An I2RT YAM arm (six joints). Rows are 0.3 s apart.
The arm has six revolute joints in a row. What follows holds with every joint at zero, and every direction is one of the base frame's.
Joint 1 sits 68 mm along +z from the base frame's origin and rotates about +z.
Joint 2 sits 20 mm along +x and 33.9 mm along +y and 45.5 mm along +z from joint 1 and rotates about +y.
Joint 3 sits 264 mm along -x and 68.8 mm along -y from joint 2 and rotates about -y.
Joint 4 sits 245 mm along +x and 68.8 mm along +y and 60 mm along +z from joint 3 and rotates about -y.
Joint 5 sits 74 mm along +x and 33.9 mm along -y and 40.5 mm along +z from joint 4 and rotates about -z.
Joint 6 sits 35.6 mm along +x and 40.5 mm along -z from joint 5 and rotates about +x.
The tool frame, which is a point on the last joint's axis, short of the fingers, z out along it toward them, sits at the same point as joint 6; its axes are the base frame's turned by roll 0, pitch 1.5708 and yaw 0 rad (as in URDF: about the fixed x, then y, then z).
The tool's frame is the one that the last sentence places.
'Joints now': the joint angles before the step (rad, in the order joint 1, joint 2, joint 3, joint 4, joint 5, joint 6). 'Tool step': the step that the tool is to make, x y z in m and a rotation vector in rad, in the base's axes. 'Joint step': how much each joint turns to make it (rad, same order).
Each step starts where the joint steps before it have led.
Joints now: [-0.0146, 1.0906, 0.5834, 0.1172, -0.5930, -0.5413]
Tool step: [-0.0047, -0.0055, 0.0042, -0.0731, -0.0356, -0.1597]
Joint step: [-0.0006, -0.0463, -0.0131, -0.0016, 0.1746, -0.0107]
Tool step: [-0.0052, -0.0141, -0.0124, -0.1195, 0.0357, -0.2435]
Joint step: [-0.0254, -0.0205, -0.0388, -0.0236, 0.2472, -0.0324]
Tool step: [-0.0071, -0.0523, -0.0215, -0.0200, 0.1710, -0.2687]
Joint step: [-0.2231, 0.0497, 0.0017, -0.1202, 0.0620, -0.0190]
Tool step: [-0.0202, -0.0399, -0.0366, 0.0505, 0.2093, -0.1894]
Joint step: [-0.1966, 0.0830, -0.0349, -0.0980, 0.0118, -0.0250]
